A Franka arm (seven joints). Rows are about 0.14 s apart.
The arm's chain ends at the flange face. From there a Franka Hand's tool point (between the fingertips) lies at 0.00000 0.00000 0.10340 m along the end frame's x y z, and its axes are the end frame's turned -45 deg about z.
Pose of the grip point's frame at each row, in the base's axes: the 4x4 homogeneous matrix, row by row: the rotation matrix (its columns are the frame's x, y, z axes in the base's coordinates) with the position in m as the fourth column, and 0 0 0 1 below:
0.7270 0.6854 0.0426 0.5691; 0.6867 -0.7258 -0.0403 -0.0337; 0.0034 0.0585 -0.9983 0.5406; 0 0 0 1
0.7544 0.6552 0.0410 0.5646; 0.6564 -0.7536 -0.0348 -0.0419; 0.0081 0.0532 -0.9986 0.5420; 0 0 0 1
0.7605 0.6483 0.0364 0.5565; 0.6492 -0.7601 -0.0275 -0.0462; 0.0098 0.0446 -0.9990 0.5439; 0 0 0 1
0.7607 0.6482 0.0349 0.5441; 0.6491 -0.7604 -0.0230 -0.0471; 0.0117 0.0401 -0.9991 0.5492; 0 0 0 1
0.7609 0.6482 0.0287 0.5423; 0.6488 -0.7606 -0.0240 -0.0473; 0.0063 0.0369 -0.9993 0.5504; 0 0 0 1
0.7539 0.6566 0.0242 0.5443; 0.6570 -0.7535 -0.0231 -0.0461; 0.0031 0.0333 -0.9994 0.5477; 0 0 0 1
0.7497 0.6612 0.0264 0.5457; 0.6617 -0.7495 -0.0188 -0.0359; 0.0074 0.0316 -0.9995 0.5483; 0 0 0 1
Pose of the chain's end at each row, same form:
0.9987 -0.0294 0.0426 0.5647; -0.0276 -0.9988 -0.0403 -0.0295; 0.0438 0.0390 -0.9983 0.6438; 0 0 0 1
0.9967 -0.0701 0.0410 0.5604; -0.0687 -0.9970 -0.0348 -0.0383; 0.0433 0.0319 -0.9986 0.6453; 0 0 0 1
0.9962 -0.0793 0.0364 0.5527; -0.0784 -0.9965 -0.0275 -0.0434; 0.0385 0.0246 -0.9990 0.6472; 0 0 0 1
0.9962 -0.0795 0.0349 0.5405; -0.0787 -0.9967 -0.0230 -0.0447; 0.0366 0.0201 -0.9991 0.6525; 0 0 0 1
0.9964 -0.0797 0.0287 0.5393; -0.0791 -0.9966 -0.0240 -0.0448; 0.0305 0.0216 -0.9993 0.6537; 0 0 0 1
0.9974 -0.0688 0.0242 0.5418; -0.0682 -0.9974 -0.0231 -0.0437; 0.0257 0.0214 -0.9994 0.6510; 0 0 0 1
0.9977 -0.0626 0.0264 0.5430; -0.0621 -0.9979 -0.0188 -0.0340; 0.0276 0.0171 -0.9995 0.6516; 0 0 0 1

